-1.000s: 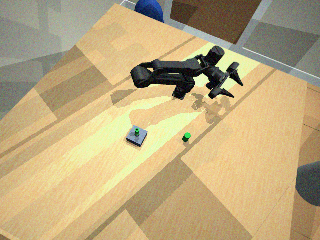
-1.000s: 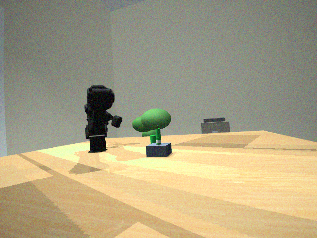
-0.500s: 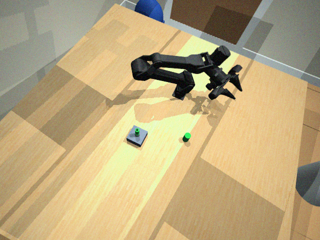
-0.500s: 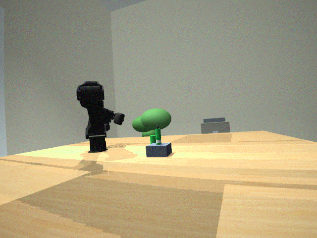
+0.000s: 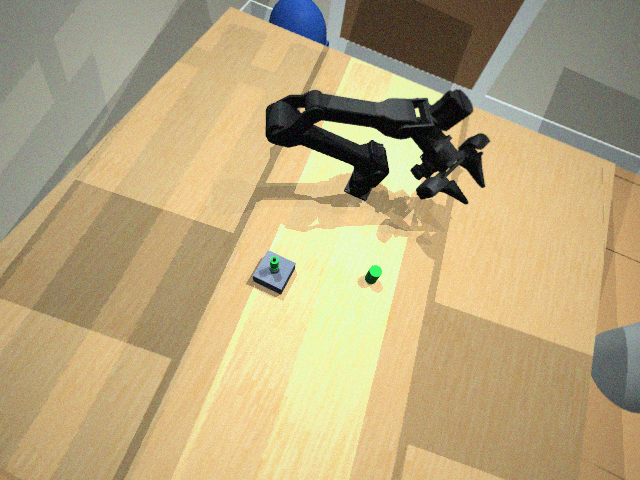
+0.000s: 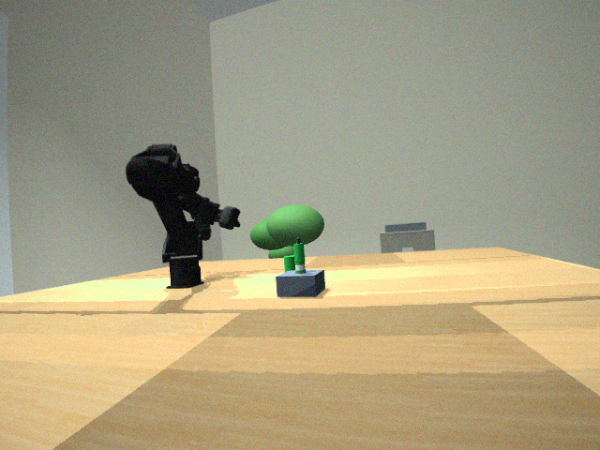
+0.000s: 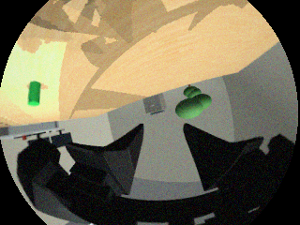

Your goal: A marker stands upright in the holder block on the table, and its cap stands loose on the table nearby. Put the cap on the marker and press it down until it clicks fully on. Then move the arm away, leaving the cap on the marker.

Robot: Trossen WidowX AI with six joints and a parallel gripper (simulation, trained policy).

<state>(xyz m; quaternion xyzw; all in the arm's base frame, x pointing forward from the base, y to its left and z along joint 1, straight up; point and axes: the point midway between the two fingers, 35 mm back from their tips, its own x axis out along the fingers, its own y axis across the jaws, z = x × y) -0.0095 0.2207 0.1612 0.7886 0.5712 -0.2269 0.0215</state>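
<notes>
Right now my gripper tip is 230 mm short of the green cap, 130 mm to the left of it and 120 mm above it. Also, from my gripper tip: green marker: 330 mm to the right, 320 mm ahead, 70 mm below; grey-blue holder block: 330 mm to the right, 320 mm ahead, 130 mm below.
</notes>
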